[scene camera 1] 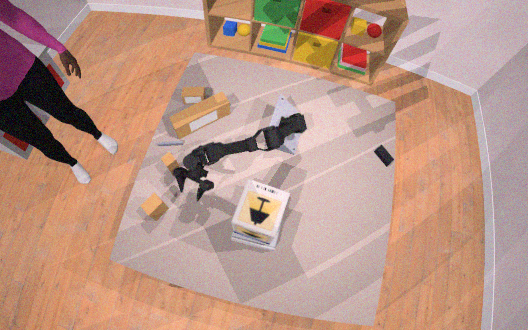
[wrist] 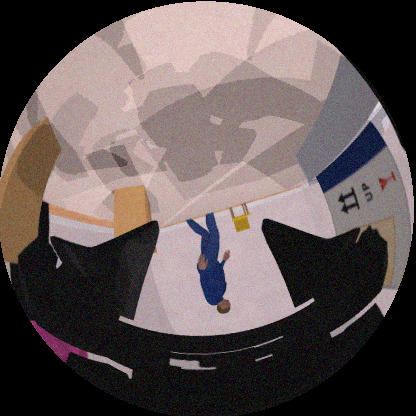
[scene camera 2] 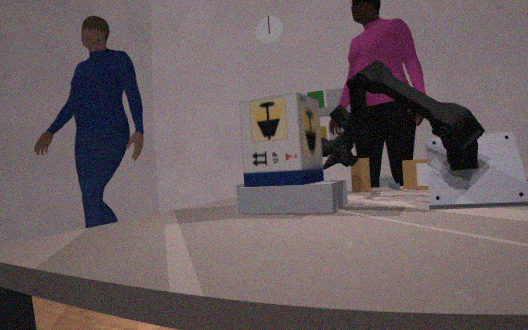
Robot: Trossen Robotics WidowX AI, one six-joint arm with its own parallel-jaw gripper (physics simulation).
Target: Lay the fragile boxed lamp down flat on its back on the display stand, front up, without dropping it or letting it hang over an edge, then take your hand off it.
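Pixels of known places: gripper, fingertip midpoint: (scene camera 1: 189,196) (wrist: 211,225); arm's base, link origin: (scene camera 1: 284,125) (scene camera 2: 462,159).
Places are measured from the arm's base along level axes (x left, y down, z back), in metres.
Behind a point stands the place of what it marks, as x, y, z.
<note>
The boxed lamp (scene camera 1: 260,207) {0.004, -0.198, -0.466} (scene camera 2: 272,135) {0.087, -0.095, -0.461} (wrist: 357,212) {-0.075, -0.060, -0.480} is a white box with yellow lamp panels and a navy band along its lower edge. It rests level on the grey display stand (scene camera 1: 253,243) {0.016, 0.028, -0.571} (scene camera 2: 287,201) {0.105, 0.076, -0.424} (wrist: 340,110) {-0.085, 0.075, -0.404}, navy band down. A lamp panel and a strip of small black print face up in scene camera 1. In scene camera 2 its lower edge lies within the stand's visible front edge; the lamp picture there has its shade down. My gripper (scene camera 1: 190,194) {-0.304, -0.005, -0.463} (wrist: 211,225) {-0.304, -0.005, -0.463} is open and empty, left of the box in scene camera 1 and apart from it.
Tan blocks (scene camera 1: 170,161) {-0.440, -0.024, -0.343} (scene camera 1: 154,206) {-0.438, -0.014, -0.559} (scene camera 2: 360,175) {-0.422, 0.041, -0.330} (wrist: 132,212) {-0.429, 0.054, -0.516} are close to the gripper. A long tan box (scene camera 1: 200,116) {-0.399, -0.001, -0.073}, a small tan box (scene camera 1: 193,95) {-0.497, 0.029, 0.056} and a grey rod (scene camera 1: 171,143) {-0.518, 0.086, -0.216} lie farther back. A black slab (scene camera 1: 384,155) {0.564, 0.072, 0.047} lies at the right.
</note>
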